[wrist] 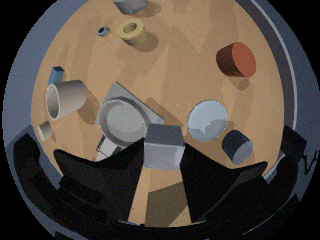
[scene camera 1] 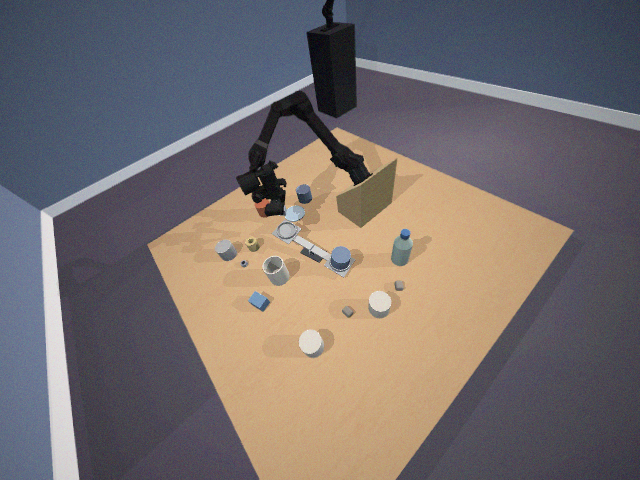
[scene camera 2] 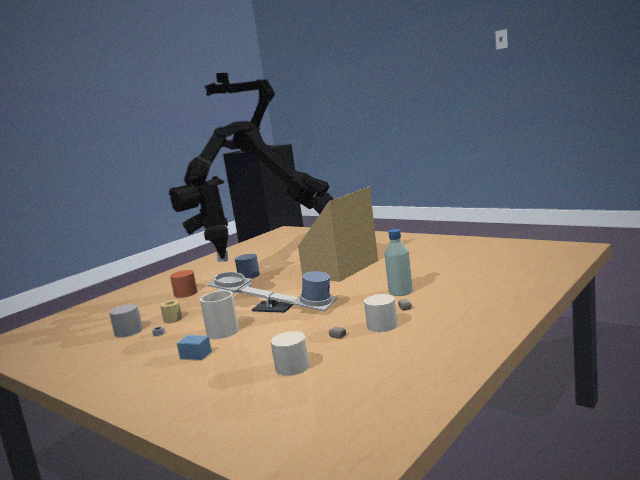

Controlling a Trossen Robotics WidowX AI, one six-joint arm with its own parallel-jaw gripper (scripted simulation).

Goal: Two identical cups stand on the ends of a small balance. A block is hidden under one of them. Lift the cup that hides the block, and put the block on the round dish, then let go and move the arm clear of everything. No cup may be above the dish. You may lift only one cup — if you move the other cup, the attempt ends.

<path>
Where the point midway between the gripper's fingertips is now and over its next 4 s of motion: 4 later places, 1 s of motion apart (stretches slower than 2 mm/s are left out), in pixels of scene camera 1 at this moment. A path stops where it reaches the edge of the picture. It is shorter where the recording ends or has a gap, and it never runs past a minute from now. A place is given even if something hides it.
My gripper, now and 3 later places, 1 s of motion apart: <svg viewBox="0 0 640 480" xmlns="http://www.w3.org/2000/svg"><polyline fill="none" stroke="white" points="282,211 291,203 294,211 291,205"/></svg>
</path>
